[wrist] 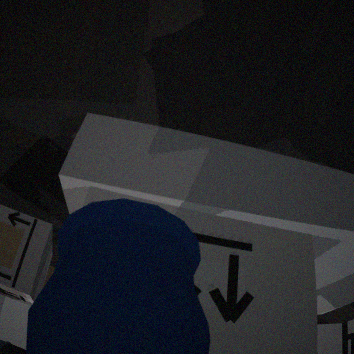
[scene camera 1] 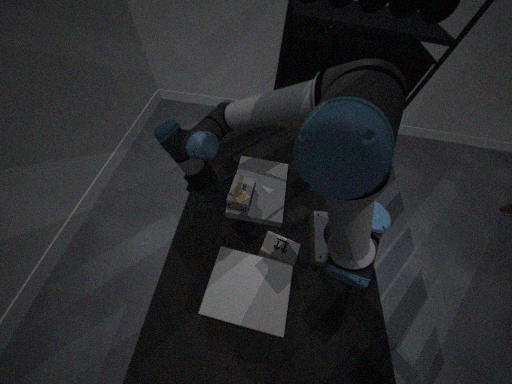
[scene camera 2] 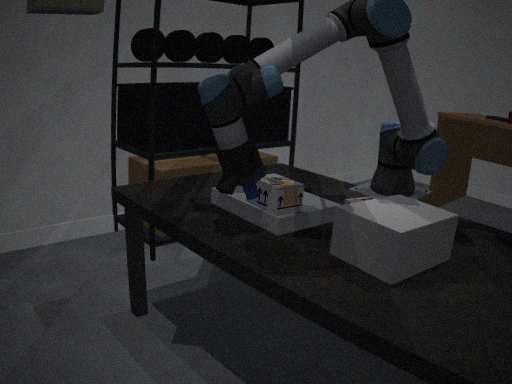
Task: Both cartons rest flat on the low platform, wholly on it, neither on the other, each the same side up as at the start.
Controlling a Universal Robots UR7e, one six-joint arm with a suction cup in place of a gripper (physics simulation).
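Seen in the pictures: hand, its tool point: (wrist: 126,258) (scene camera 1: 214,193) (scene camera 2: 252,195); arm's base, origin of its link: (scene camera 2: 392,189).
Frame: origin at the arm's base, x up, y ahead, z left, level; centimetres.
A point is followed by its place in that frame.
One carton (scene camera 1: 240,193) {x 5.7, y 41.6, z -13.6 cm} (scene camera 2: 280,192) {x 4.3, y 46.1, z -10.2 cm} with brown tape and black arrows stands upright on the low white platform (scene camera 1: 270,200) {x -1.9, y 28.5, z -15.5 cm} (scene camera 2: 289,222) {x -3.8, y 43.9, z -8.1 cm}, at its left edge. Its arrow-marked side face fills the wrist view (wrist: 274,281) {x 1.3, y 44.9, z -20.3 cm}. My blue suction cup (scene camera 1: 215,192) (scene camera 2: 250,191) (wrist: 119,281) is tilted and sits close beside that carton's left side, low over the platform's edge. The overhead view shows a small gap between them, and nothing hangs on the cup. The second carton (scene camera 1: 280,247) {x 2.1, y 25.8, z 6.0 cm} (scene camera 2: 357,200) {x 2.1, y 28.3, z 2.7 cm} lies on the dark table between the platform and the tall white block, by the block's corner.
A tall white block (scene camera 1: 244,293) {x 5.3, y 38.1, z 21.3 cm} (scene camera 2: 392,235) {x 4.0, y 50.7, z 24.8 cm} stands on the dark table (scene camera 1: 186,331) {x -6.7, y 56.0, z 32.3 cm} (scene camera 2: 248,256) {x -6.7, y 63.0, z -4.2 cm} near the platform. The arm's base (scene camera 1: 351,248) (scene camera 2: 392,181) {x 4.3, y 6.5, z 2.6 cm} is at the table's far side. A black shelf rack (scene camera 2: 116,103) stands behind, a wooden bench (scene camera 2: 471,136) at right.
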